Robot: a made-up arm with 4 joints.
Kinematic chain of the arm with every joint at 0, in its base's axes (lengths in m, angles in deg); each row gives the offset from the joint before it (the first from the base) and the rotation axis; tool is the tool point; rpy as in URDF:
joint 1: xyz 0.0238 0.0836 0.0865 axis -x
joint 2: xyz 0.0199 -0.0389 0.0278 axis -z
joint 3: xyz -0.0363 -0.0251 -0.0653 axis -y
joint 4: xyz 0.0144 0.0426 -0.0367 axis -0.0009 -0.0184 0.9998
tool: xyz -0.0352 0.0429 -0.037 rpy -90 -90 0
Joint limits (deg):
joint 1: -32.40..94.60
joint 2: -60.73..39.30
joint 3: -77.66..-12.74
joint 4: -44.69..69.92
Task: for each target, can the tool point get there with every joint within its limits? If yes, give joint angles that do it. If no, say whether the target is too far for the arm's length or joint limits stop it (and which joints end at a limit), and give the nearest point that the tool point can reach.
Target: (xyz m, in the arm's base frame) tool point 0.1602 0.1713 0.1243
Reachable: no: joint limits stop it (at a limit: joint 1, joint 2, joint 3, joint 4) | nearest point 0.0637 0.1773 0.0117 | short by 0.148 m
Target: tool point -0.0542 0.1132 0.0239
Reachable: yes | joints 8.70 12.19 -55.67 7.85
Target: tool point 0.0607 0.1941 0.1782
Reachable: no: joint limits stop it (at a limit: joint 1, joint 2, joint 3) | nearest point -0.0014 0.1736 0.0974 | short by 0.104 m
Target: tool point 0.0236 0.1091 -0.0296
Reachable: yes | joints 14.78 29.61 -21.19 -23.87
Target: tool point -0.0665 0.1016 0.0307
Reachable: yes | joints 3.03 2.61 -57.49 8.42
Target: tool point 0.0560 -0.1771 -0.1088
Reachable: no: too far | nearest point 0.0004 -0.0407 -0.0066 | short by 0.179 m
